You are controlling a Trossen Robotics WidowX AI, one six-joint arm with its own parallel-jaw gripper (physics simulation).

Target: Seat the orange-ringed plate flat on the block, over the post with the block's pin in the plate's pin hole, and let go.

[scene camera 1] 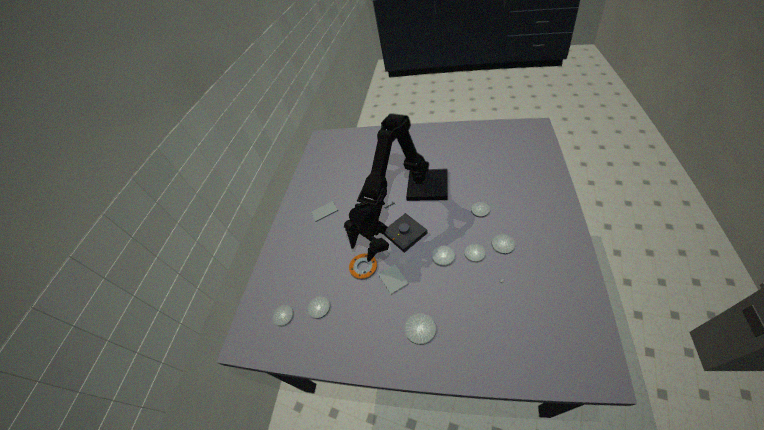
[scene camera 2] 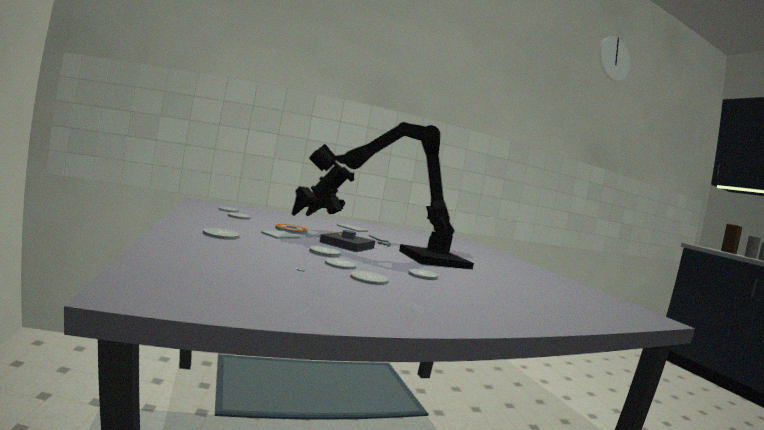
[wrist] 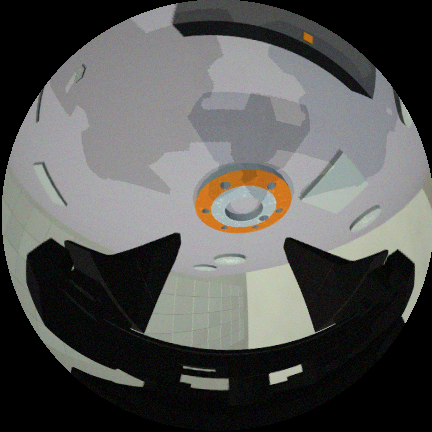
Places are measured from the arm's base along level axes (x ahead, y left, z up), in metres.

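Pixels of known places: gripper, between the fingertips: (scene camera 1: 360, 254) (scene camera 2: 299, 214) (wrist: 233, 241); arm's base, origin of its link: (scene camera 1: 419, 178) (scene camera 2: 438, 251).
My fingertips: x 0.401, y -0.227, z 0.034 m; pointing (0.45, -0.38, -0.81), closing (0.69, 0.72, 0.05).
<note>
Ahead of a thing's pixels: the offset from my fingertips to its top centre. "spot": to the spot under its first point.
The orange-ringed plate @(0.001 m left, 0.021 m ahead, 0.043 m down) (scene camera 1: 353, 267) (scene camera 2: 280, 227) (wrist: 285, 197) lies flat on the table, apart from the block. In the wrist view its pale inner ring has a small hole beside the large centre hole, and several holes sit in the orange ring. The dark square block @(0.159 m left, 0.119 m back, 0.010 m down) (scene camera 1: 408, 241) (scene camera 2: 342, 241) (wrist: 225, 13) has a round grey post @(spot: 0.162 m left, 0.113 m back, 0.010 m down) (scene camera 1: 404, 228) (scene camera 2: 348, 233) on top. A tiny yellow spot, perhaps the pin, shows beside the post in the first scene view. An orange mark (wrist: 308, 37) is on the block. My gripper (scene camera 1: 360, 253) (scene camera 2: 301, 214) (wrist: 233, 241) is open and empty, above the plate's level.
A pale square tile @(0.115 m left, 0.079 m ahead, 0.048 m down) (scene camera 1: 392, 279) (scene camera 2: 280, 233) (wrist: 336, 187) lies close beside the plate. A pale rectangle @(spot: 0.193 m right, 0.266 m back, 0.048 m down) (scene camera 1: 325, 211) lies at the left. Several pale domed discs are spread around, one large @(0.207 m left, 0.263 m ahead, 0.045 m down) (scene camera 1: 420, 328). A small grey object @(0.093 m left, 0.273 m back, 0.040 m down) (scene camera 1: 389, 204) lies near the block.
</note>
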